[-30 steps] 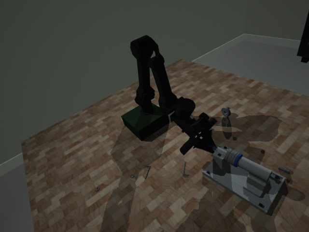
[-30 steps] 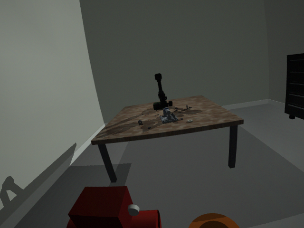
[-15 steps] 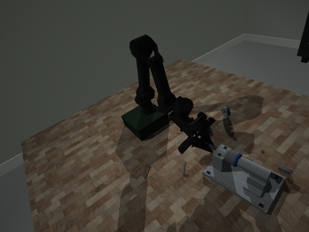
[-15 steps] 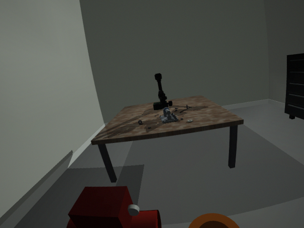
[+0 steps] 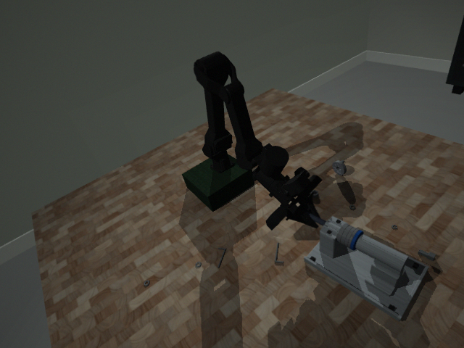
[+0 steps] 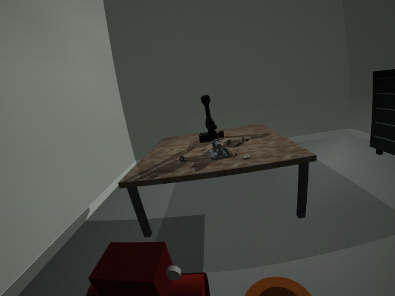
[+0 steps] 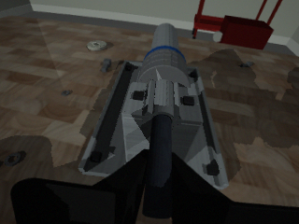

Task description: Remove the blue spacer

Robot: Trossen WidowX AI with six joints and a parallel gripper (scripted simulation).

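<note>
My gripper tip is 100 mm short of the blue spacer ring, 10 mm to the right of it and 20 mm below it. Round my gripper tip: grey disc (130 mm behind, 250 mm to the left, 40 mm below); dark shaft (40 mm ahead, 20 mm above); white disc (290 mm ahead, 200 mm to the left, 60 mm below).
</note>
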